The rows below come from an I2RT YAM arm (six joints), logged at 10 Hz.
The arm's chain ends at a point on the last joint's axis. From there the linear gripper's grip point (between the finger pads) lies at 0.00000 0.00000 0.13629 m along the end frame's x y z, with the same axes.
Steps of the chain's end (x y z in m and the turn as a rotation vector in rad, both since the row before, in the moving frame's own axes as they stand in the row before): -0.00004 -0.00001 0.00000 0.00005 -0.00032 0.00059; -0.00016 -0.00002 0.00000 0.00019 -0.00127 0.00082; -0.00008 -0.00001 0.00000 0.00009 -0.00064 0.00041; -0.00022 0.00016 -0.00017 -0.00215 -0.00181 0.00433; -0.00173 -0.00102 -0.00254 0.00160 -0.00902 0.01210; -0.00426 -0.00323 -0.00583 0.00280 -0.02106 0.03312; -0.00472 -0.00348 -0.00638 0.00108 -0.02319 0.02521; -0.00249 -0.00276 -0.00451 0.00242 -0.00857 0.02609; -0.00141 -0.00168 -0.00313 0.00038 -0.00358 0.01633
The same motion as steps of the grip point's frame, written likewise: -0.00008 -0.00002 0.00000 0.00005 -0.00032 0.00059; -0.00033 -0.00005 0.00000 0.00019 -0.00127 0.00082; -0.00017 -0.00002 0.00000 0.00009 -0.00064 0.00041; -0.00047 0.00045 -0.00017 -0.00215 -0.00181 0.00433; -0.00296 -0.00125 -0.00255 0.00160 -0.00902 0.01210; -0.00712 -0.00366 -0.00586 0.00280 -0.02106 0.03312; -0.00788 -0.00367 -0.00642 0.00108 -0.02319 0.02521; -0.00365 -0.00311 -0.00452 0.00242 -0.00857 0.02609; -0.00190 -0.00174 -0.00313 0.00038 -0.00358 0.01633
